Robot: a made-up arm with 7 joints. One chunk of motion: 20 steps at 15 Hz.
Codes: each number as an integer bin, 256 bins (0 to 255) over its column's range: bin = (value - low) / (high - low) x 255, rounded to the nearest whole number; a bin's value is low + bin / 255 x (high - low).
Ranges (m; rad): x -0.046..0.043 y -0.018..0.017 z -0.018..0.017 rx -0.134..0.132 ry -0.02..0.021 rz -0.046..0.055
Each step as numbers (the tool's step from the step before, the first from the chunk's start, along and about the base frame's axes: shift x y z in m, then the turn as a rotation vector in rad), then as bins.
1 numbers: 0.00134 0.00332 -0.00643 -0.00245 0.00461 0.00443
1 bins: 136 155 84 126 153 127
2 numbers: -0.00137 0.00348 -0.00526 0.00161 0.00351 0.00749
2 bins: 128 156 93 130 146 135
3 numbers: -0.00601 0.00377 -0.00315 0.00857 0.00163 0.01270
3 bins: 115 159 108 137 135 148
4 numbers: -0.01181 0.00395 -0.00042 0.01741 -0.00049 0.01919
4 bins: 98 160 128 145 121 165
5 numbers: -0.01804 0.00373 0.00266 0.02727 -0.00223 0.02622
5 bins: 80 158 151 155 111 182
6 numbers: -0.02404 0.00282 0.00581 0.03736 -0.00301 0.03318
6 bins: 63 152 173 164 106 200
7 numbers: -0.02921 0.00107 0.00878 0.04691 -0.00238 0.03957
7 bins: 48 139 195 173 110 216
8 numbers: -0.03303 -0.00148 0.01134 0.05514 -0.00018 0.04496
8 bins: 37 120 214 181 123 230
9 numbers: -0.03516 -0.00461 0.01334 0.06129 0.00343 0.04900
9 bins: 31 98 228 187 146 240
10 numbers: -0.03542 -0.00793 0.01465 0.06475 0.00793 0.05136
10 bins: 30 73 238 191 174 246
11 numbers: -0.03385 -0.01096 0.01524 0.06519 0.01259 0.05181
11 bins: 35 51 242 191 203 247
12 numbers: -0.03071 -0.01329 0.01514 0.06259 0.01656 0.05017
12 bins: 44 34 241 188 227 243
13 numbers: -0.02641 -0.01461 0.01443 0.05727 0.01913 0.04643
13 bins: 56 25 236 183 243 233
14 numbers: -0.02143 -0.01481 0.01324 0.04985 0.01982 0.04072
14 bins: 70 23 228 176 248 219
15 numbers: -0.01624 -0.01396 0.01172 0.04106 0.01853 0.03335
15 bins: 85 29 217 168 240 200
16 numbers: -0.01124 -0.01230 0.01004 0.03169 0.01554 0.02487
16 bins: 100 42 204 159 221 179
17 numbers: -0.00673 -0.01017 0.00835 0.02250 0.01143 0.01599
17 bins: 113 57 192 150 195 157
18 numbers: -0.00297 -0.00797 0.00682 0.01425 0.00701 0.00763
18 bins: 123 73 181 142 168 135
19 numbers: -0.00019 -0.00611 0.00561 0.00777 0.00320 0.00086
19 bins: 131 87 172 136 144 118
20 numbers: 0.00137 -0.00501 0.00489 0.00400 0.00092 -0.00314
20 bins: 136 95 167 132 130 108
